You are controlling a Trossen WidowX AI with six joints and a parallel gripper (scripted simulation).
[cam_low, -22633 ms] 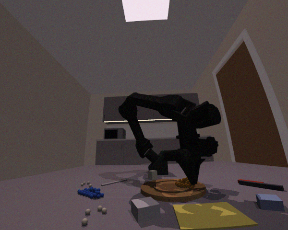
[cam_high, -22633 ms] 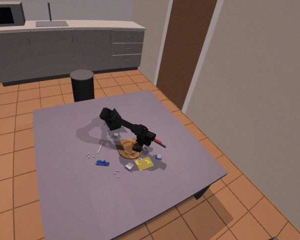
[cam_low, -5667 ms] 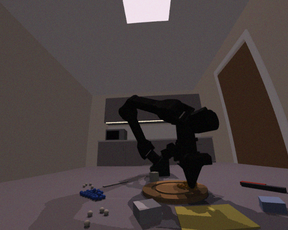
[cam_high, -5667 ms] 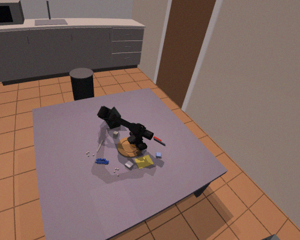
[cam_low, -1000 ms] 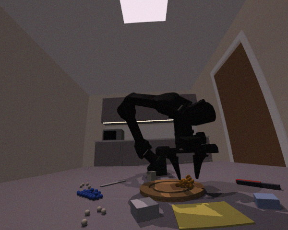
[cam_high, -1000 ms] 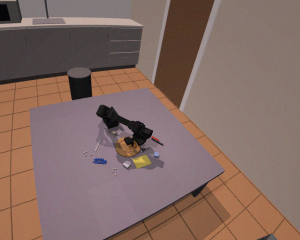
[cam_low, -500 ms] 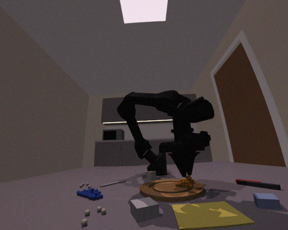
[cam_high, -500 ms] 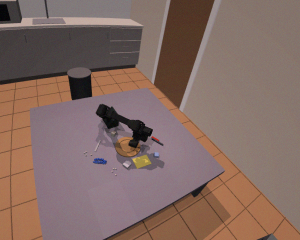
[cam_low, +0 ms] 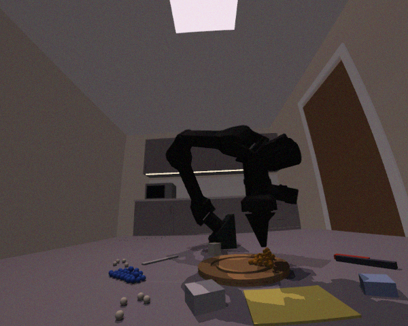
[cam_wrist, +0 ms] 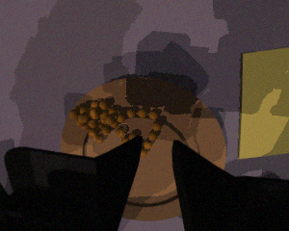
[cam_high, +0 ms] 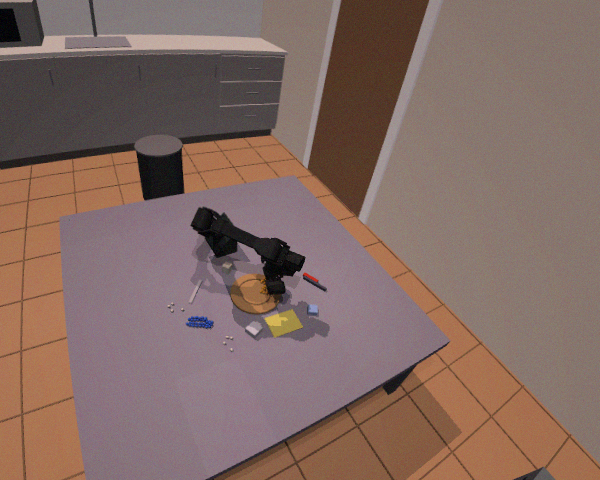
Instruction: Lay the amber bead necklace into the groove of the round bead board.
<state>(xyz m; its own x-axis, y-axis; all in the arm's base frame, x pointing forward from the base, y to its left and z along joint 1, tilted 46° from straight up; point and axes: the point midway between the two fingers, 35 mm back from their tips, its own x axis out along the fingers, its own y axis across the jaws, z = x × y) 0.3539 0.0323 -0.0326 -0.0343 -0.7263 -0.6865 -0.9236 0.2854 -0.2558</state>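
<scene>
Right now the round wooden bead board is 4 cm to the right of my gripper tip, 4 cm below it and 3 cm behind it. The rest, counted from my gripper tip: blue block 14 cm ahead, 11 cm to the left, 4 cm below; grey block 14 cm to the right, 11 cm ahead, 4 cm below; yellow pad 14 cm ahead, 5 cm below, 2 cm to the right.
</scene>
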